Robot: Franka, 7 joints.
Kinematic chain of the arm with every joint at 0, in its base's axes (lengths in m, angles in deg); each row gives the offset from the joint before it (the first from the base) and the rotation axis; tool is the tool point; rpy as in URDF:
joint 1: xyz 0 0 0.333 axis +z
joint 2: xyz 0 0 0 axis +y
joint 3: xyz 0 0 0.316 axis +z
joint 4: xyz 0.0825 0 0 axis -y
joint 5: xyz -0.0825 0 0.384 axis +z
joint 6: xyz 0 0 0 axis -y
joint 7: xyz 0.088 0 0 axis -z
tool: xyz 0 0 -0.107 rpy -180 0 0
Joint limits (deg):
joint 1: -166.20..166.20
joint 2: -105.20..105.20
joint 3: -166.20..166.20
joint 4: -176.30..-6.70
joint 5: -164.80..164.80
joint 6: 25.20..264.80
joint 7: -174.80..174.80
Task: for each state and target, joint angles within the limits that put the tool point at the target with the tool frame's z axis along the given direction. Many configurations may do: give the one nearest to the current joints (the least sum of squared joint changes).
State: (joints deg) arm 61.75 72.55 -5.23 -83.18 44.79 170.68 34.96
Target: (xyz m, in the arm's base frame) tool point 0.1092 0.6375 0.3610 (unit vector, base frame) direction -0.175 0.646 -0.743
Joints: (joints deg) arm 74.44 19.19 10.47 -111.83 49.52 165.30 34.96
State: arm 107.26 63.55 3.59 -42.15 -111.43 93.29 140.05
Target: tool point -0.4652 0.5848 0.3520 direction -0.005 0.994 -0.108
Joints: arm 115.03 37.22 19.18 -85.29 -122.15 129.78 140.05
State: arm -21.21 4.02 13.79 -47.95 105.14 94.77 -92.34
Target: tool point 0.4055 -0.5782 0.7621 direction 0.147 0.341 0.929
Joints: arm -67.19 42.92 21.47 -40.65 146.63 87.09 -92.34
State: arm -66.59 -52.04 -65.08 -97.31 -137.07 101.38 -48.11
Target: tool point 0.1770 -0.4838 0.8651 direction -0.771 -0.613 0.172
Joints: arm -27.81 -5.80 -28.96 -81.09 -101.18 97.97 -48.11
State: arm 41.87 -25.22 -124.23 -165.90 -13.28 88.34 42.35
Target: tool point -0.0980 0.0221 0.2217 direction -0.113 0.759 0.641
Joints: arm 12.14 -21.00 -151.87 -176.30 -43.97 51.78 42.35
